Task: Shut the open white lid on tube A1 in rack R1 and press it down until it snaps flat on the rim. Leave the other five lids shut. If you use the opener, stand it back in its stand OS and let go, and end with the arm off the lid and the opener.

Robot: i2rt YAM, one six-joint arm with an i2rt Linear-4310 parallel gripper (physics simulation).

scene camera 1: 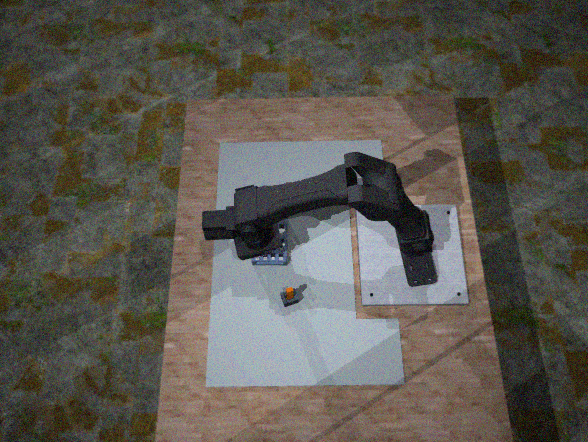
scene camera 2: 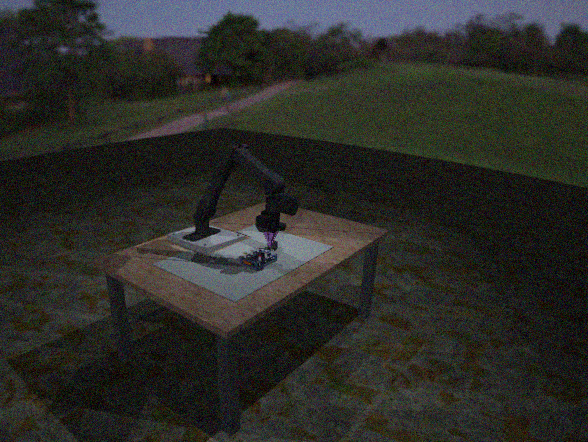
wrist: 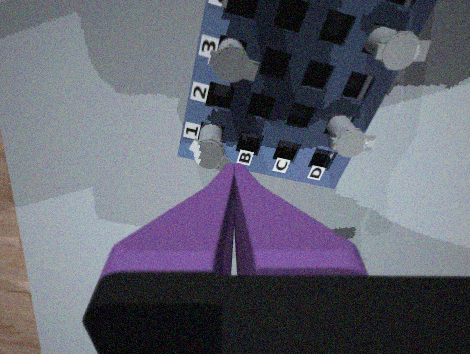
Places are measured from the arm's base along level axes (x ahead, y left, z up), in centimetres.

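Pixels of known places: gripper, fingertip midpoint: [scene camera 1: 261,252] [scene camera 2: 270,246] [wrist: 234,176]; arm's base, origin of the base link: [scene camera 1: 413,246] [scene camera 2: 202,235].
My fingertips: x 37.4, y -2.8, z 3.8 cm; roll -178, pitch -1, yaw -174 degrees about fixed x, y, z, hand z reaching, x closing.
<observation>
Ahead of a thing's pixels: the offset from my fingertips to its top centre. "spot": to the spot under its first point. Level surfaces: height alone.
The blue rack R1 @(dx -2.6, dy -5.1, dz -0.6 cm) [scene camera 1: 270,262] [scene camera 2: 270,257] [wrist: 300,168] lies under the arm. Tube A1 @(spot: dx +1.1, dy -0.9, dz -1.9 cm) [wrist: 210,133] stands in its corner by labels 1 and B in the wrist view. Its grey-white lid @(dx +1.1, dy -0.4, dz -0.7 cm) [wrist: 212,154] shows over the tube top, with its tab toward my fingers; I cannot tell whether it lies flat on the rim. My gripper [scene camera 2: 271,245] [wrist: 234,176] is shut and empty, its purple tips close beside this lid; contact cannot be told. In scene camera 1 the arm hides the fingertips and A1. The orange opener @(dx -5.2, dy +11.0, dz +2.7 cm) [scene camera 1: 289,293] stands in its dark stand OS @(dx -5.2, dy +11.0, dz -2.6 cm) [scene camera 1: 291,301].
Other lidded tubes show in the wrist view: one at A3 @(dx +0.4, dy -4.2, dz -1.0 cm) [wrist: 231,64], one near column D @(dx -5.0, dy -1.4, dz -1.0 cm) [wrist: 349,142] and one farther back @(spot: dx -5.5, dy -5.3, dz -1.0 cm) [wrist: 401,50]. The rack stands on a pale mat @(dz -5.7 cm) [scene camera 1: 300,360] on the wooden table @(dz -6.1 cm) [scene camera 1: 280,415]. The arm's base plate [scene camera 1: 380,290] is at the right.
</observation>
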